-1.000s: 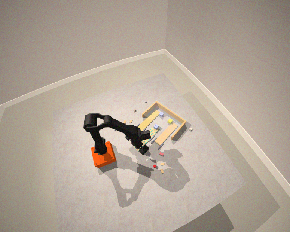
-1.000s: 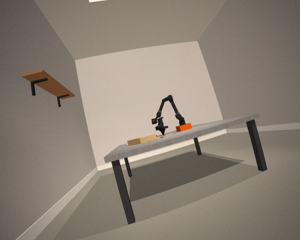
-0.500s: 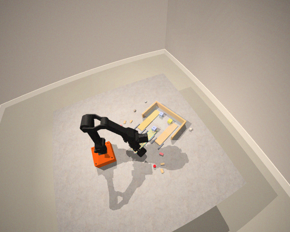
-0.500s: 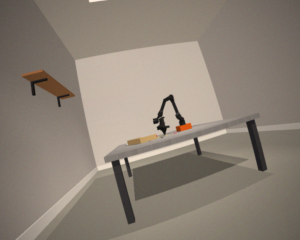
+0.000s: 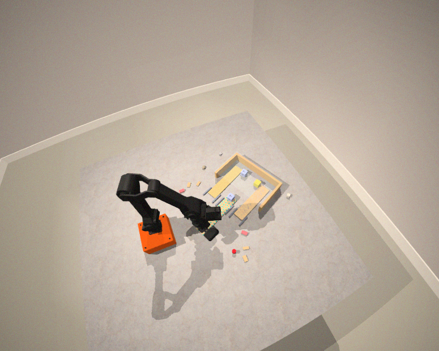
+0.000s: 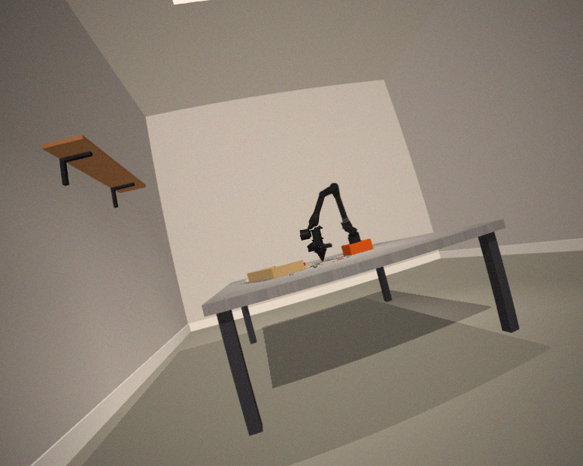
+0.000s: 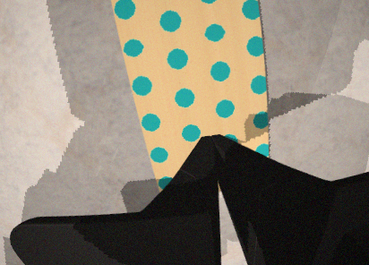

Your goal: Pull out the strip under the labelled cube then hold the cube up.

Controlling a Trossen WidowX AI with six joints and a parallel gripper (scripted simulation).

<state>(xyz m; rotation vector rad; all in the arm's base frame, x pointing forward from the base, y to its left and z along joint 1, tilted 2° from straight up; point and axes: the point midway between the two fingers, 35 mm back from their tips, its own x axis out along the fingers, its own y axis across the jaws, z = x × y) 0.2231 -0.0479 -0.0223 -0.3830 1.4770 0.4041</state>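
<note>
The teal-dotted strip lies 9 cm ahead of my gripper tip and 5 cm to the left of it. Round my gripper tip: white block (49 cm ahead, 3 cm to the left).
</note>
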